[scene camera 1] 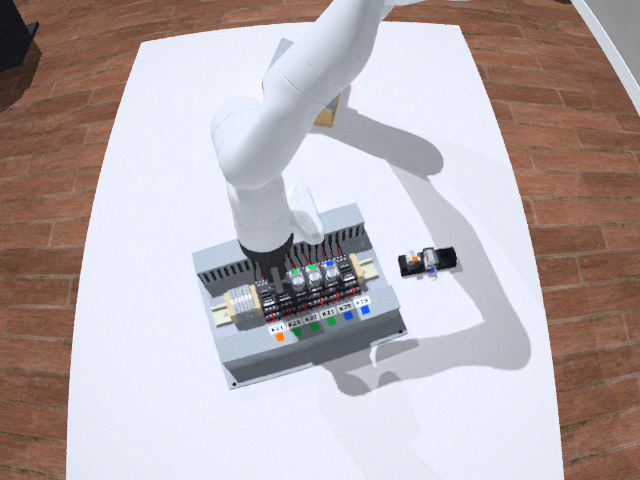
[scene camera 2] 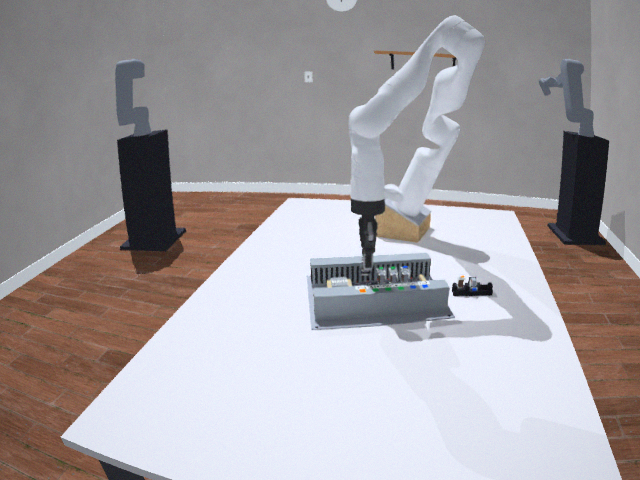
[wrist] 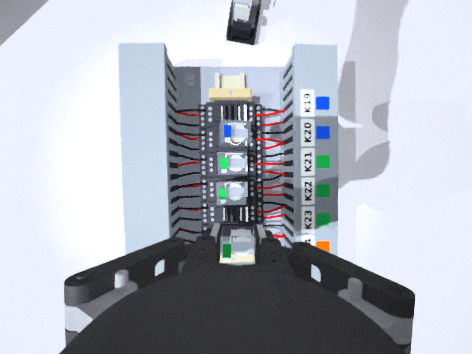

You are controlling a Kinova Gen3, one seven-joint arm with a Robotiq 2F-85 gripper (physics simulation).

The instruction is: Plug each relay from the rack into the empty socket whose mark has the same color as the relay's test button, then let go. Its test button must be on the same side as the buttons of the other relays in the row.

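Pixels of known places: gripper, fingertip midpoint: (scene camera 1: 276,282) (scene camera 2: 367,266) (wrist: 238,234); arm's base at its link origin: (scene camera 2: 405,207).
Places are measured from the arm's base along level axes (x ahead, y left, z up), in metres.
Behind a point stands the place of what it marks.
My gripper (scene camera 1: 279,283) @[x 0.436, y -0.111, z -0.007 m] (scene camera 2: 367,267) @[x 0.436, y -0.111, z -0.007 m] (wrist: 238,234) @[x 0.436, y -0.111, z -0.007 m] is shut on a clear relay (wrist: 240,246) @[x 0.437, y -0.111, z 0.017 m] with a green test button, upright above the K23/K24 end of the row; any contact with a socket is hidden. Its button is on the left in the wrist view, like those of the seated blue relay (scene camera 1: 330,271) @[x 0.427, y -0.023, z -0.019 m] (wrist: 238,133) @[x 0.424, y -0.022, z -0.019 m] at K20 and green relays at K21 (scene camera 1: 313,277) @[x 0.433, y -0.051, z -0.019 m] (wrist: 236,163) @[x 0.426, y -0.050, z -0.020 m] and K22 (scene camera 1: 297,282) @[x 0.437, y -0.078, z -0.019 m] (wrist: 236,193) @[x 0.430, y -0.077, z -0.019 m]. The K23 socket (wrist: 235,215) @[x 0.436, y -0.107, z -0.063 m] (green mark) and K19 socket (wrist: 234,112) @[x 0.417, y 0.007, z -0.056 m] (blue mark) are empty. The rack (scene camera 1: 447,256) @[x 0.406, y 0.198, z -0.085 m] (scene camera 2: 484,290) @[x 0.428, y 0.185, z -0.074 m] (wrist: 241,35) @[x 0.411, y 0.103, z -0.073 m] holds an orange-button and a blue-button relay.
Grey slotted ducts run along both sides of the row, the rear duct (scene camera 1: 222,260) @[x 0.376, y -0.197, z -0.025 m] (scene camera 2: 330,261) @[x 0.369, y -0.201, z -0.025 m] and the front duct (scene camera 1: 310,335) @[x 0.527, y -0.071, z -0.025 m] (scene camera 2: 382,304) @[x 0.530, y -0.074, z -0.054 m]. A grey terminal block (scene camera 1: 241,301) @[x 0.448, y -0.174, z -0.041 m] stands beside the K24 end. The orange mark (scene camera 1: 279,336) @[x 0.522, y -0.119, z -0.025 m] (wrist: 323,246) @[x 0.524, y -0.117, z -0.024 m] is at K24.
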